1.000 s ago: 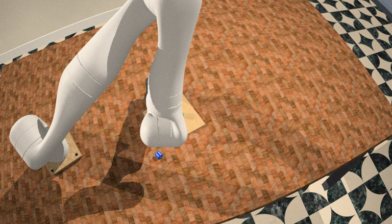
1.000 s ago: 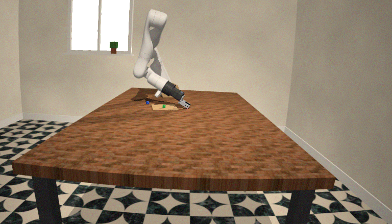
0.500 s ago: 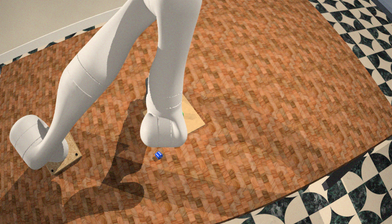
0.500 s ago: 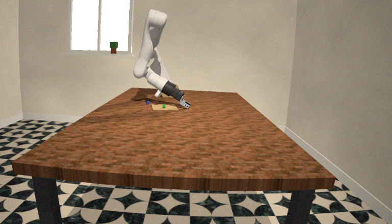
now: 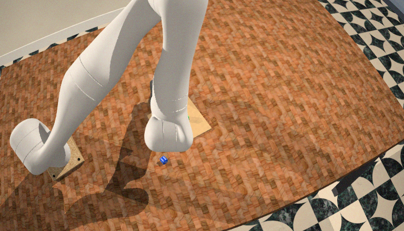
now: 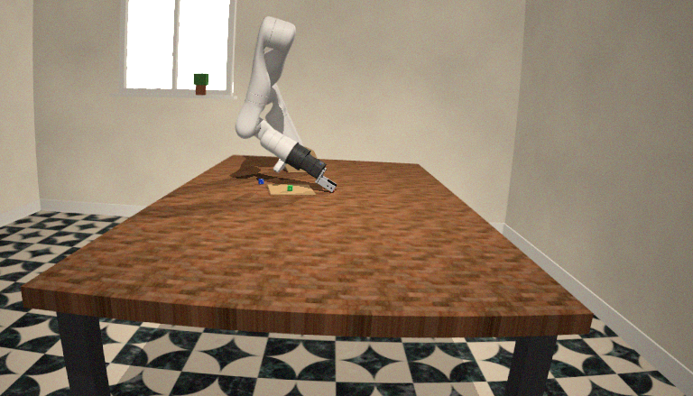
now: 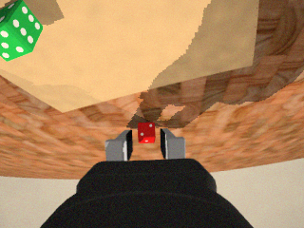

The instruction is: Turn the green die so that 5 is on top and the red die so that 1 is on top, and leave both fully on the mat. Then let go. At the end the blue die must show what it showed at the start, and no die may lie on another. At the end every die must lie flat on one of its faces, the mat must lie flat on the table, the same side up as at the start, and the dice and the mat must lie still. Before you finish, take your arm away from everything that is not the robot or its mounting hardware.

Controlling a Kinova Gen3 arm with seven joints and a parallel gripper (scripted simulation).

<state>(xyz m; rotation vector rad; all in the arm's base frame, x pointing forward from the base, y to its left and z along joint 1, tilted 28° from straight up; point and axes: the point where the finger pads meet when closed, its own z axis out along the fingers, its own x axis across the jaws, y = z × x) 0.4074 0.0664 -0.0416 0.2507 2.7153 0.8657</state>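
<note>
Right now my hand is 10 mm above the red die. Also, from my hand: tan mat (10 mm behind, 130 mm to the right, 20 mm below); green die (10 mm ahead, 130 mm to the right, 10 mm below); blue die (110 mm behind, 220 mm to the right, 10 mm below).
</note>
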